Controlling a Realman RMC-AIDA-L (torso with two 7-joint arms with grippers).
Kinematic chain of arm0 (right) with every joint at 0, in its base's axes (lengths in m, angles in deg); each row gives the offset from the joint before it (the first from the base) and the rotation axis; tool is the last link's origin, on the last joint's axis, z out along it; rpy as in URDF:
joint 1: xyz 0 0 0.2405 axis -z
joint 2: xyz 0 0 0 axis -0.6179 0.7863 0
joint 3: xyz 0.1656 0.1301 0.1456 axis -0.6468 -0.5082 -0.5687
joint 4: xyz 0 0 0 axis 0.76 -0.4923 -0.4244
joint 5: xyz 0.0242 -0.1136 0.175 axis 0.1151 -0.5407 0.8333
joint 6: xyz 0 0 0 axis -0.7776 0.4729 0.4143
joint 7: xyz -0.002 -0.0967 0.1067 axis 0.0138 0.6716 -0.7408
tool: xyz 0 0 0 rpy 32.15 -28.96 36.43
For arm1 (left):
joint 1: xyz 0 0 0.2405 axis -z
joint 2: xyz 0 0 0 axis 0.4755 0.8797 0
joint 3: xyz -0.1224 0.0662 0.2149 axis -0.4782 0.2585 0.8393
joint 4: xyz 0 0 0 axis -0.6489 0.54 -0.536
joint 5: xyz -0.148 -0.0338 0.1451 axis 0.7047 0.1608 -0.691
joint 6: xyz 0 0 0 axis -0.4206 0.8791 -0.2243
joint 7: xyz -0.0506 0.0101 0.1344 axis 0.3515 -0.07 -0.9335
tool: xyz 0 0 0 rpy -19.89 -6.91 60.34
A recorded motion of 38 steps. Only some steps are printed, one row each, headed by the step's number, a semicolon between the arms.
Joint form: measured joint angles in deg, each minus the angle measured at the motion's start. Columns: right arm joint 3, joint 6, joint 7, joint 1, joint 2, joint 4, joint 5; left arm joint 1, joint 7, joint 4, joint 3, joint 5, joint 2, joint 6.
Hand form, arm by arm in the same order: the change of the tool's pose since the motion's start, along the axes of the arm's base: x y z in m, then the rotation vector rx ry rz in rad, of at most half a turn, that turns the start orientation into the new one. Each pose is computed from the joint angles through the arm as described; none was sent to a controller.
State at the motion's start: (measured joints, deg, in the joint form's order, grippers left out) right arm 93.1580 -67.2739 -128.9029 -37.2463 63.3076 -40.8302 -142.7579; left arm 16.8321 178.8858 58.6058 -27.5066 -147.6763 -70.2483 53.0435
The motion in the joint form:
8: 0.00 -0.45 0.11 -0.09 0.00 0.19 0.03; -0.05 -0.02 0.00 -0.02 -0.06 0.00 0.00
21: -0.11 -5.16 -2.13 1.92 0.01 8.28 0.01; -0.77 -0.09 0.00 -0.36 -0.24 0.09 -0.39
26: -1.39 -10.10 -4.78 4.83 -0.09 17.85 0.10; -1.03 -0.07 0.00 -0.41 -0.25 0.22 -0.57
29: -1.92 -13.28 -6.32 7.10 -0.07 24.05 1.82; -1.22 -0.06 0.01 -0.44 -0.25 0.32 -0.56
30: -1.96 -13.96 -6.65 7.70 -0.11 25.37 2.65; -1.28 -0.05 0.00 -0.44 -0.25 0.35 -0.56
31: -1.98 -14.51 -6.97 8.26 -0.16 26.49 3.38; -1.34 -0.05 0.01 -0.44 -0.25 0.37 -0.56
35: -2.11 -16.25 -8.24 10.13 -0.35 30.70 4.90; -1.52 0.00 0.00 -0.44 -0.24 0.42 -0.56
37: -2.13 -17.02 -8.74 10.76 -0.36 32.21 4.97; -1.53 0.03 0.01 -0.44 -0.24 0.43 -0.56
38: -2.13 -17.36 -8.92 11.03 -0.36 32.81 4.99; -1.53 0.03 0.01 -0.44 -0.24 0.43 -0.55
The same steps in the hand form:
8: -0.0011 -0.0008 0.0004 -0.0060 -0.0010 0.0042; -0.0005 -0.0002 0.0000 -0.0001 0.0008 0.0007
21: -0.0120 -0.0031 0.0184 0.0062 0.0171 0.0218; -0.0065 -0.0020 0.0016 0.0103 0.0035 0.0150
26: -0.0196 -0.0060 0.0437 0.0411 0.0518 0.0267; -0.0088 -0.0024 0.0029 0.0153 0.0057 0.0207
29: -0.0238 -0.0121 0.0587 0.0511 0.0915 0.0307; -0.0104 -0.0030 0.0038 0.0168 0.0066 0.0241
30: -0.0247 -0.0141 0.0619 0.0501 0.1052 0.0312; -0.0109 -0.0032 0.0040 0.0170 0.0068 0.0255
31: -0.0251 -0.0157 0.0647 0.0496 0.1169 0.0306; -0.0113 -0.0034 0.0042 0.0174 0.0071 0.0264
35: -0.0257 -0.0203 0.0758 0.0624 0.1434 0.0314; -0.0127 -0.0041 0.0046 0.0179 0.0073 0.0305
37: -0.0250 -0.0222 0.0794 0.0674 0.1441 0.0307; -0.0128 -0.0041 0.0047 0.0180 0.0073 0.0310
38: -0.0245 -0.0231 0.0808 0.0688 0.1438 0.0303; -0.0128 -0.0041 0.0047 0.0179 0.0073 0.0310

